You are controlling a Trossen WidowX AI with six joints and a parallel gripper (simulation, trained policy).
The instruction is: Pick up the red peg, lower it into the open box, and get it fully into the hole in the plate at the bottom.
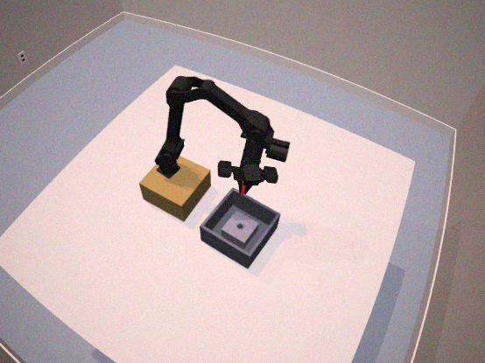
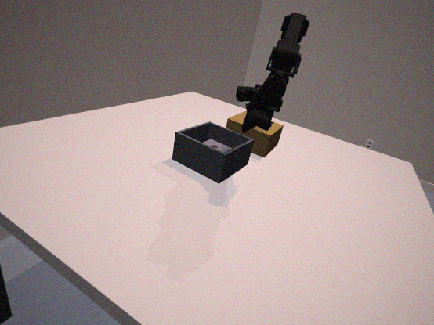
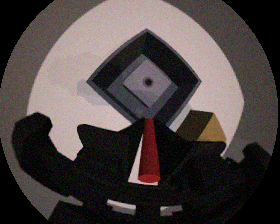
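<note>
Right now my gripper tip is 10 mm to the right of the red peg and 30 mm below it. Round my gripper tip: dark grey box 40 mm ahead, 70 mm to the right, 110 mm below; then grey plate 40 mm ahead, 70 mm to the right, 90 mm below.
</note>
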